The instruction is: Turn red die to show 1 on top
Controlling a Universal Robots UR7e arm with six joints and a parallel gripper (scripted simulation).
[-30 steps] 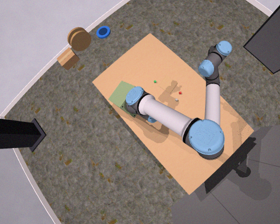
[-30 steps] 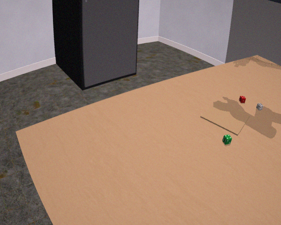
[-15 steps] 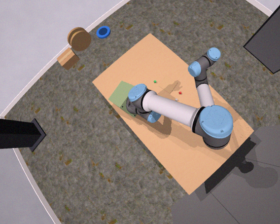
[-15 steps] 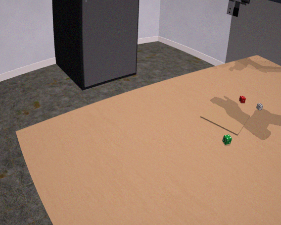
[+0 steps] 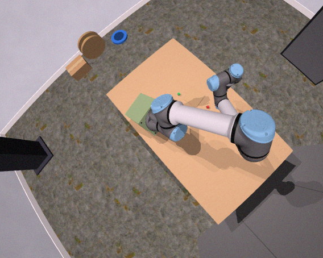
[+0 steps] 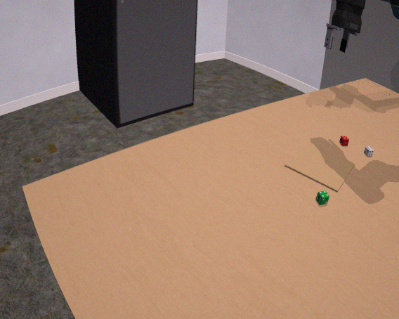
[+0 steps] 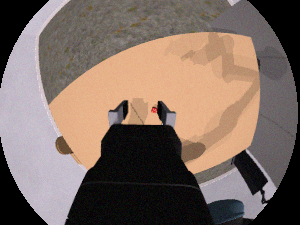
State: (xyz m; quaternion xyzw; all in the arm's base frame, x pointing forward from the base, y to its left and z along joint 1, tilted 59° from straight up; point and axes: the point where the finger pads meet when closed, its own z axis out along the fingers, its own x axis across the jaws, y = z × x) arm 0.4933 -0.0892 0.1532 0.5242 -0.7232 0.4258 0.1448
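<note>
Right now the white die is 25 cm below my hand and 16 cm behind it. Round my hand: red die: 25 cm below, 9 cm behind, 2 cm to the left; then mat: 26 cm below, 17 cm to the left, 9 cm behind; then green die: 28 cm to the left, 25 cm below, 16 cm behind.
</note>
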